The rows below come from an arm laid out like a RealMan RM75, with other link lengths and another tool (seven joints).
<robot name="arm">
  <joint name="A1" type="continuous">
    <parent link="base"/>
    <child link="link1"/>
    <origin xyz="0 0 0.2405" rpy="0 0 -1.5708"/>
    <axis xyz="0 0 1"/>
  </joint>
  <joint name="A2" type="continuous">
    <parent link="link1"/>
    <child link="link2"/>
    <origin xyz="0 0 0" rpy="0 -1.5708 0"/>
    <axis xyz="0 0 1"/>
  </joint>
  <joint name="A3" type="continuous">
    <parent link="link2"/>
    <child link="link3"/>
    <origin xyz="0.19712 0 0" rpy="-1.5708 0 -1.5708"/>
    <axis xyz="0 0 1"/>
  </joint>
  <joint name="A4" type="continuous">
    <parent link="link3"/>
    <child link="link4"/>
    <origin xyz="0 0 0" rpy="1.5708 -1.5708 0"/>
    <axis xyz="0 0 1"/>
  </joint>
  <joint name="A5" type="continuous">
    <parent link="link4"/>
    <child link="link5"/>
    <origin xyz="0.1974 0 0" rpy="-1.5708 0 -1.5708"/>
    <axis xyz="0 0 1"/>
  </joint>
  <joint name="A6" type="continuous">
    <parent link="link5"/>
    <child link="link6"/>
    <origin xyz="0 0 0" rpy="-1.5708 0 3.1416"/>
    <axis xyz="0 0 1"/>
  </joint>
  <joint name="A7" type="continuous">
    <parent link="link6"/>
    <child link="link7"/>
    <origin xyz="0 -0.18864 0" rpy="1.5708 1.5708 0"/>
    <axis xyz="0 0 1"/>
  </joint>
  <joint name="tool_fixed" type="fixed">
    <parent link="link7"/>
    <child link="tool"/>
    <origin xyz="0.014 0.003 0.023" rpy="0.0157 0 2.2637"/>
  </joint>
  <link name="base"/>
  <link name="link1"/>
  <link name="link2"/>
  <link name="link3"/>
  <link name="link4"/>
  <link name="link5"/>
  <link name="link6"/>
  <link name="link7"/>
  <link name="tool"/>
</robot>
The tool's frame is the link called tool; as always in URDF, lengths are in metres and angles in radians. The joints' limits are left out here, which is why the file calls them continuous.
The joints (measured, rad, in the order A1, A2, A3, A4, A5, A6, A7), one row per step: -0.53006 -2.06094 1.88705 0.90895 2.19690 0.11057 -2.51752; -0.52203 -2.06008 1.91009 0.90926 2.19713 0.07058 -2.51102; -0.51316 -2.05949 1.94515 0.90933 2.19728 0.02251 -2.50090; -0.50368 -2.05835 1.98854 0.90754 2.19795 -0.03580 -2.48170; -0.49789 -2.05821 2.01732 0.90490 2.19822 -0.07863 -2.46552; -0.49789 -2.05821 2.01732 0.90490 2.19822 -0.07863 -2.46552; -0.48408 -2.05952 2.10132 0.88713 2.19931 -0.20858 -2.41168; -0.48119 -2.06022 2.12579 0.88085 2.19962 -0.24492 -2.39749; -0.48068 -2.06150 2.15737 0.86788 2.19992 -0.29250 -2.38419; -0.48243 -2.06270 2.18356 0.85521 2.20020 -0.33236 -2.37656; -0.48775 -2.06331 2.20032 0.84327 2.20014 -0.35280 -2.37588; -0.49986 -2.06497 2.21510 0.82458 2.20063 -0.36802 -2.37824; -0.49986 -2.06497 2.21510 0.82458 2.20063 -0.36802 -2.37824; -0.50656 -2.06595 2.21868 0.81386 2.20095 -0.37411 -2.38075; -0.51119 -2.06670 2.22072 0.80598 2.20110 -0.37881 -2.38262; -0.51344 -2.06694 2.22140 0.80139 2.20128 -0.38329 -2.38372
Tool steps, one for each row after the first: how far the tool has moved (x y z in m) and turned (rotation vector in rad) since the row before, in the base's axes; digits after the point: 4 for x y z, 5 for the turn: 0.0014 -0.0005 0.0008 0.01957 0.00797 -0.02018; 0.0027 -0.0020 -0.0011 0.01728 0.01367 -0.02973; 0.0034 -0.0029 -0.0016 0.01975 0.02330 -0.04068; 0.0026 -0.0019 -0.0006 0.01621 0.01677 -0.02972; 0.0000 0.0000 0.0000 0.00000 0.00000 0.00000; 0.0067 -0.0066 -0.0020 0.04952 0.05530 -0.08815; 0.0021 -0.0023 -0.0009 0.01273 0.01498 -0.02494; 0.0023 -0.0028 -0.0013 0.01587 0.01711 -0.02991; 0.0022 -0.0022 -0.0011 0.01289 0.01196 -0.02460; 0.0010 -0.0012 -0.0016 0.00321 0.00819 -0.01331; 0.0008 -0.0004 -0.0024 -0.00086 0.01078 -0.01150; 0.0000 0.0000 0.0000 0.00000 0.00000 0.00000; -0.0003 0.0005 -0.0005 0.00100 0.00411 -0.00253; -0.0003 0.0004 -0.0002 0.00139 0.00260 -0.00135; -0.0002 0.0004 0.0004 0.00273 0.00090 -0.00093
